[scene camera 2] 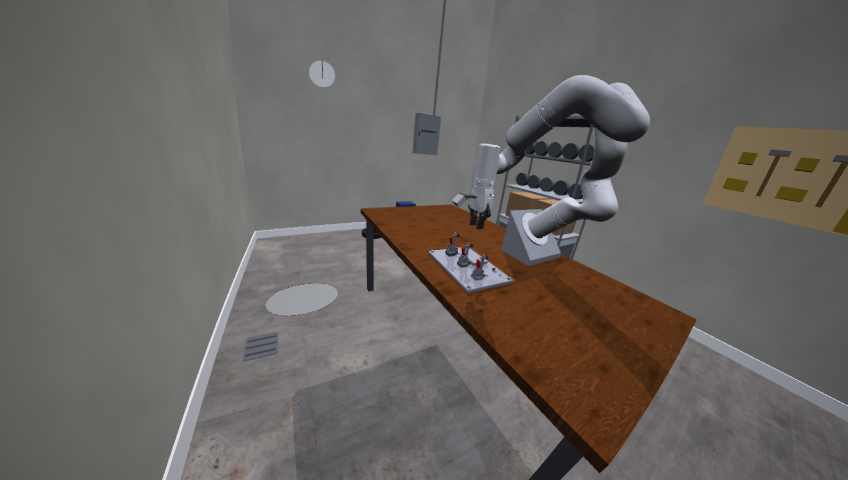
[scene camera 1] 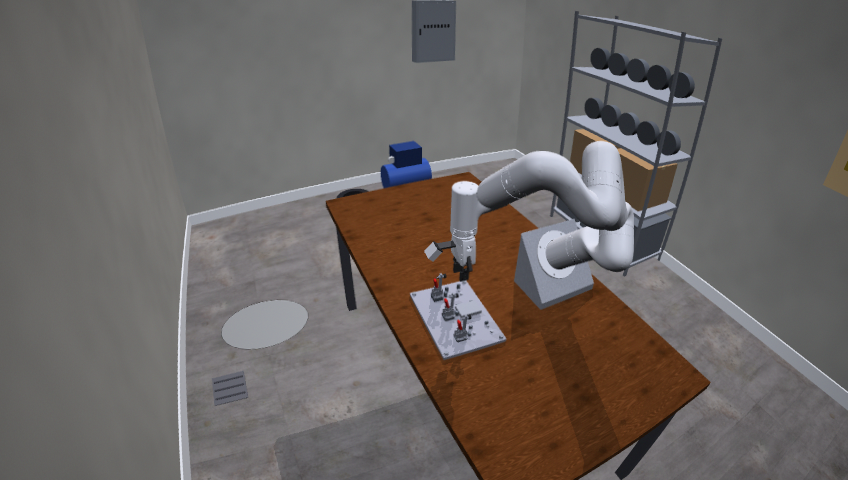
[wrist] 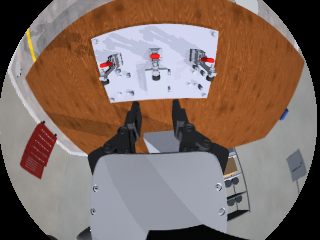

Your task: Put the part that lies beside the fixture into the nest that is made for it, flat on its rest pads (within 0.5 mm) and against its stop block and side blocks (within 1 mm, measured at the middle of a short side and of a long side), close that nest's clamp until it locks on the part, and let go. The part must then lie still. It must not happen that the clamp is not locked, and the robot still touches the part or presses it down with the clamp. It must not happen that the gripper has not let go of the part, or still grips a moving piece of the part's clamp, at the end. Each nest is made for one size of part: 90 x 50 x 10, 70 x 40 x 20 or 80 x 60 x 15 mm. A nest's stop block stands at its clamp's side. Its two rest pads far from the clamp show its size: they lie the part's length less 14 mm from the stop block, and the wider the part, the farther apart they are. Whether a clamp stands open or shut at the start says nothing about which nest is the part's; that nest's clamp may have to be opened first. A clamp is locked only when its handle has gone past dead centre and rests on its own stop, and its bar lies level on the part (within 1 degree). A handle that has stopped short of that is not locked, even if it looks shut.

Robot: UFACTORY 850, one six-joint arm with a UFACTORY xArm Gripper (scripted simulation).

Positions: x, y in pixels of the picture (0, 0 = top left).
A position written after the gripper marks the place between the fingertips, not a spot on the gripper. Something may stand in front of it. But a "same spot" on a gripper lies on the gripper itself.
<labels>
gripper: scene camera 2; scene camera 1 460, 276; wrist
same spot on gripper: (wrist: 192, 140) = (scene camera 2: 471, 211)
</labels>
